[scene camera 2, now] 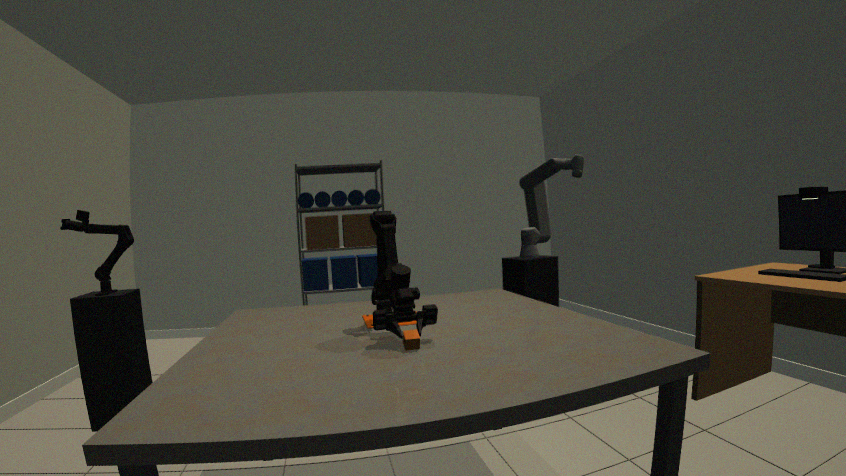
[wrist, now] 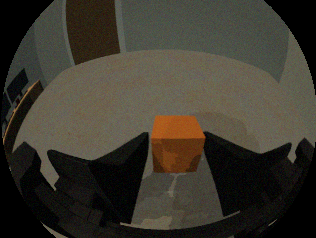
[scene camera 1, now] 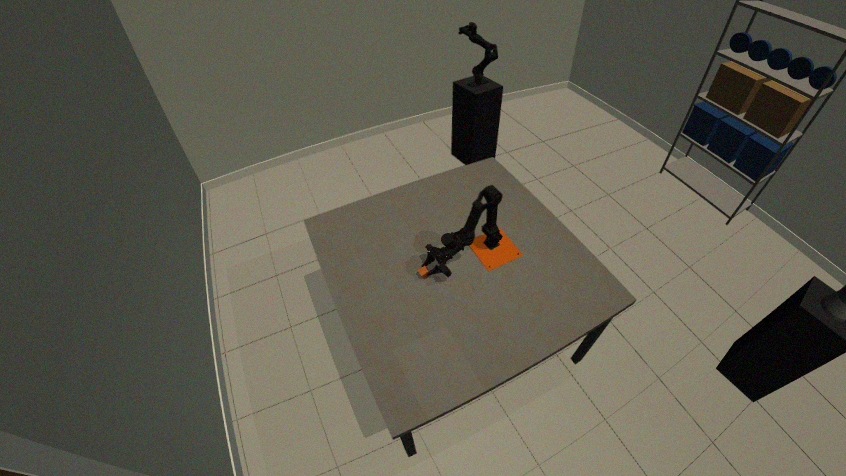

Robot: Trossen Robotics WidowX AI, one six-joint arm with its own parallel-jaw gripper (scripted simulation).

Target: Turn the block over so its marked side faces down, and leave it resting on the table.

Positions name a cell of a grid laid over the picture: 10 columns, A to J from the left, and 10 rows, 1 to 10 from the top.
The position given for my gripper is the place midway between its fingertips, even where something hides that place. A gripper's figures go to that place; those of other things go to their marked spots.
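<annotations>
My gripper (wrist: F6) is 10 cm from the lens; an orange block (wrist: F6), 8 cm from the lens.
</annotations>
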